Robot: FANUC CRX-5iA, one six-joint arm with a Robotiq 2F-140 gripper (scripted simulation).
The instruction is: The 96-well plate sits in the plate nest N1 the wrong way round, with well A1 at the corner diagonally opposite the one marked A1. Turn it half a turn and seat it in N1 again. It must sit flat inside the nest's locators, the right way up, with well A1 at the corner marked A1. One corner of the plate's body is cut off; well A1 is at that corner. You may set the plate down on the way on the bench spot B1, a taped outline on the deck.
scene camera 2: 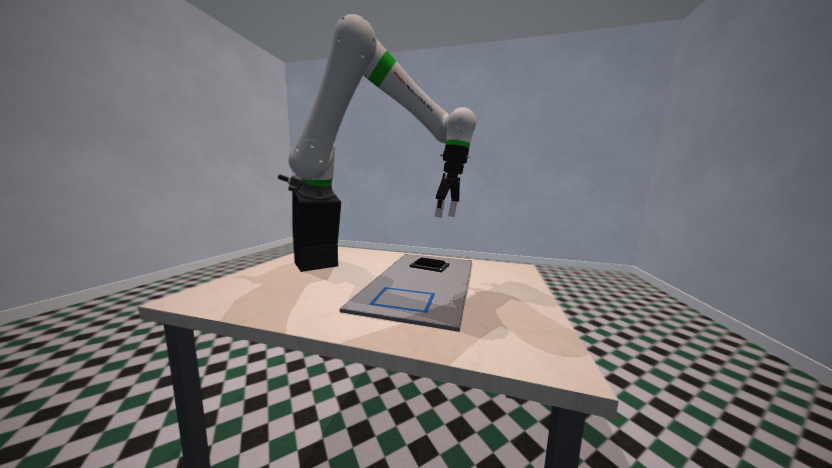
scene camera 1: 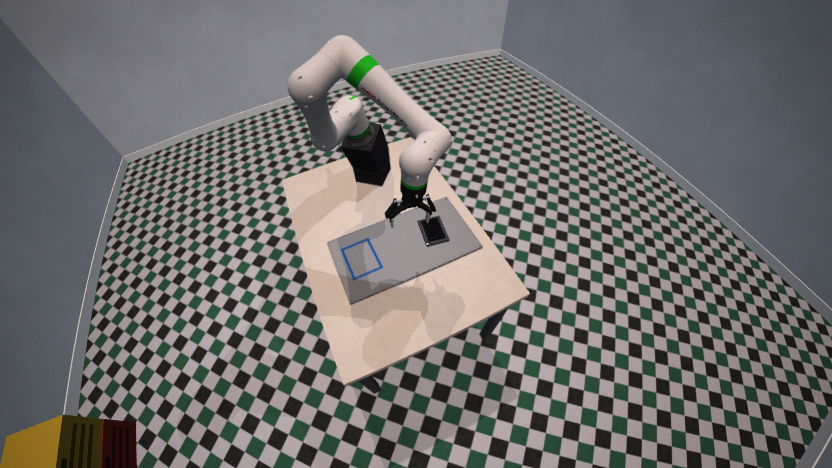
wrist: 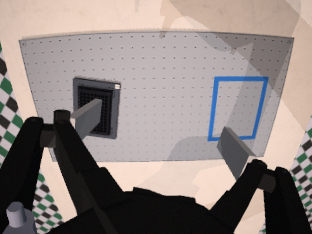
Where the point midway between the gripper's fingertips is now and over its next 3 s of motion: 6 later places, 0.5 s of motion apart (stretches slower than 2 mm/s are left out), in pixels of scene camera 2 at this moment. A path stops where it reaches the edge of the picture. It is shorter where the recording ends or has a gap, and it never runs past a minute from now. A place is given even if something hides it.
My gripper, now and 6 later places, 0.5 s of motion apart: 445, 216; 445, 227; 442, 235; 438, 241; 432, 246; 430, 247; 430, 250
